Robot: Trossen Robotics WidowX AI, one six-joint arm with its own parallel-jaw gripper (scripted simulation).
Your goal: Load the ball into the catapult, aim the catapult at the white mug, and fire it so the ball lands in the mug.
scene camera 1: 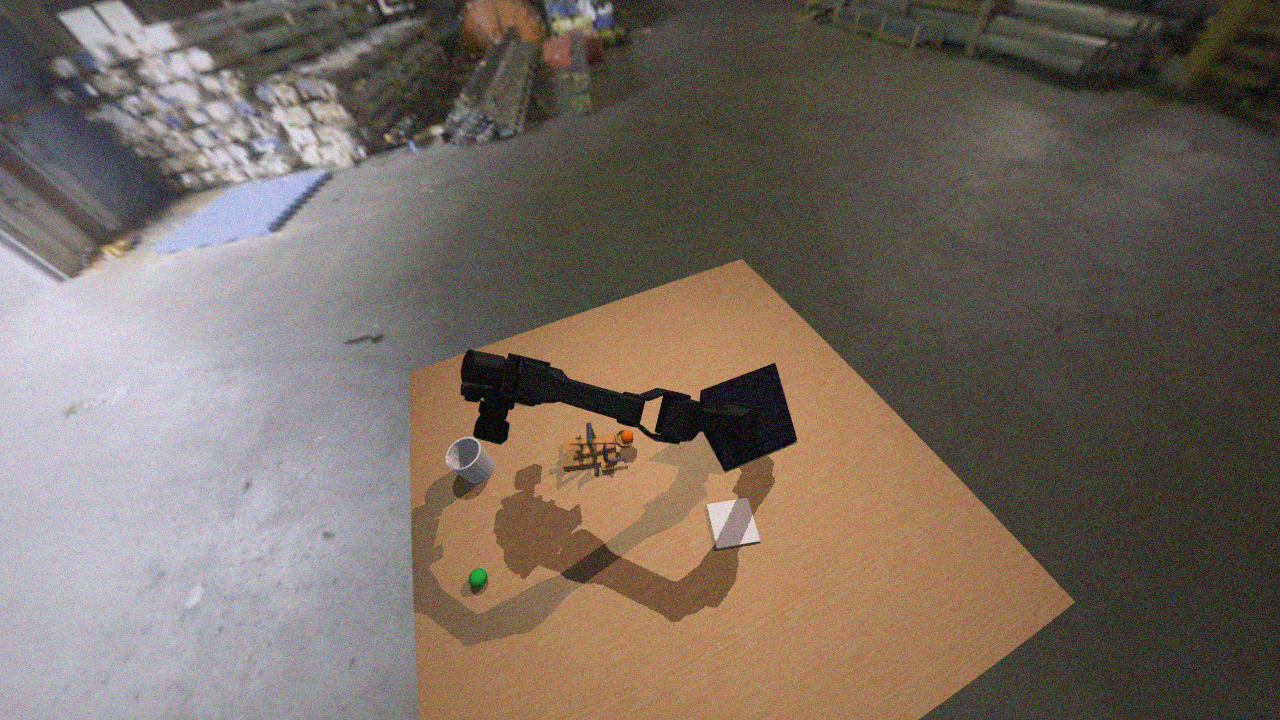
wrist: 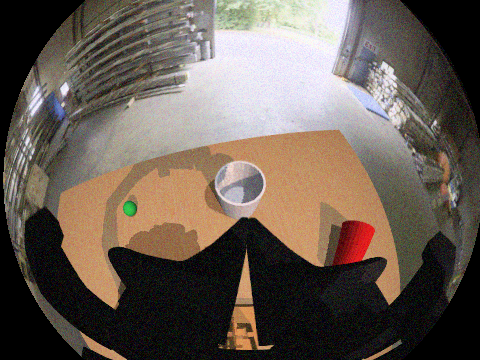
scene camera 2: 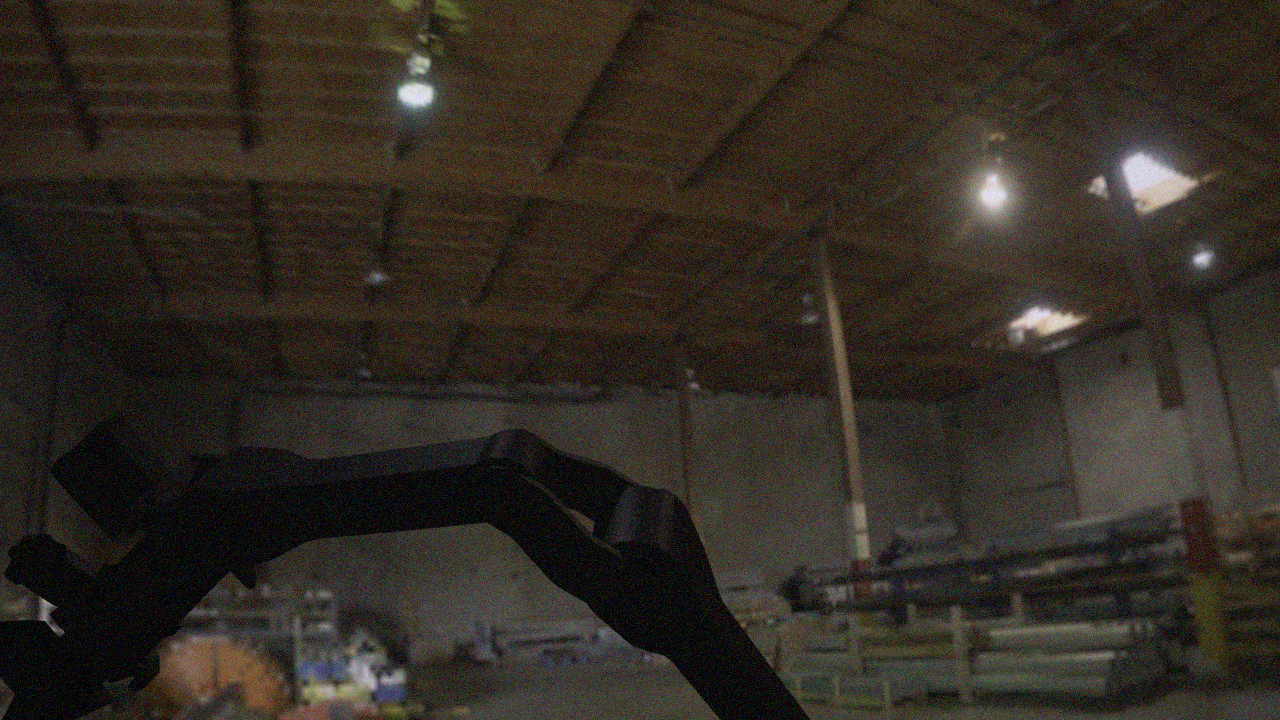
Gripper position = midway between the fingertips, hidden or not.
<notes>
The gripper (scene camera 1: 482,415) is shut, with nothing in its grasp. Further things: a white mug (scene camera 1: 466,456), a red cylinder (wrist: 355,236) and a white flat block (scene camera 1: 732,522).
The white mug is seen too in the wrist view (wrist: 240,185). The gripper is seen too in the wrist view (wrist: 247,223). Scene camera 2 does not show the white mug: it is out of frame. Scene camera 2 misses the red cylinder: it is out of frame.
</notes>
